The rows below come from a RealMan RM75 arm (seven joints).
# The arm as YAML. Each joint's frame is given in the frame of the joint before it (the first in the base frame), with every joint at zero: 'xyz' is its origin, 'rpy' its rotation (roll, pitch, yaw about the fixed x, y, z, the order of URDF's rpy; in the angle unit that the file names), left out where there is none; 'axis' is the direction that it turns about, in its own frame. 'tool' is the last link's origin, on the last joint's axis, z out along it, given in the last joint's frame.
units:
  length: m
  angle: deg
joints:
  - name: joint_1
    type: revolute
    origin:
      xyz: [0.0, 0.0, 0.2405]
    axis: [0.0, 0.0, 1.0]
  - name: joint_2
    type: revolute
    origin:
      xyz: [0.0, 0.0, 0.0]
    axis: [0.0, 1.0, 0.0]
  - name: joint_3
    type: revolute
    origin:
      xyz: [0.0, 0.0, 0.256]
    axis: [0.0, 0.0, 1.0]
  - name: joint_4
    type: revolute
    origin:
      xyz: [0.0, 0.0, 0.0]
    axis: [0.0, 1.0, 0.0]
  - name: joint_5
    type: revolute
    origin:
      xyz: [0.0, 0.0, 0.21]
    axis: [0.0, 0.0, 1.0]
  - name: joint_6
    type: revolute
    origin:
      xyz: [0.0, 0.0, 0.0]
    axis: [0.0, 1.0, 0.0]
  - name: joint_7
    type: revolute
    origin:
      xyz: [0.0, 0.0, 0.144]
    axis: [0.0, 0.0, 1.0]
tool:
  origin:
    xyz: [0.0, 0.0, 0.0]
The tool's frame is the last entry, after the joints.
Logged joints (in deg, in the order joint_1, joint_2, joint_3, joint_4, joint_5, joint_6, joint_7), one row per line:
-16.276, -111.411, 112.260, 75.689, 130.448, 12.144, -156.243
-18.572, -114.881, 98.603, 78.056, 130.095, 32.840, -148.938
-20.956, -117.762, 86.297, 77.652, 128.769, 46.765, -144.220
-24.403, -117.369, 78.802, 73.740, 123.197, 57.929, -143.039
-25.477, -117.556, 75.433, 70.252, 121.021, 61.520, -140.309
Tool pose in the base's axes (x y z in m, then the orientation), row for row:
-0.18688, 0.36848, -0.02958, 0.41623, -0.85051, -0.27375, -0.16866
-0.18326, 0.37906, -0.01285, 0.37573, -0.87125, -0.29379, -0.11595
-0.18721, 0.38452, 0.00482, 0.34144, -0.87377, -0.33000, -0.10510
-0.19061, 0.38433, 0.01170, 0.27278, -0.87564, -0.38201, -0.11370
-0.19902, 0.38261, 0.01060, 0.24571, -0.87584, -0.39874, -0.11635
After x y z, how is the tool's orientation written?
As a quaternion, w x y z.
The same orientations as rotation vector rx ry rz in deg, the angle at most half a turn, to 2 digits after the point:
-122.35, -39.38, -24.26
-127.73, -43.07, -17.00
-130.21, -49.18, -15.66
-135.01, -58.90, -17.53
-136.93, -62.34, -18.19

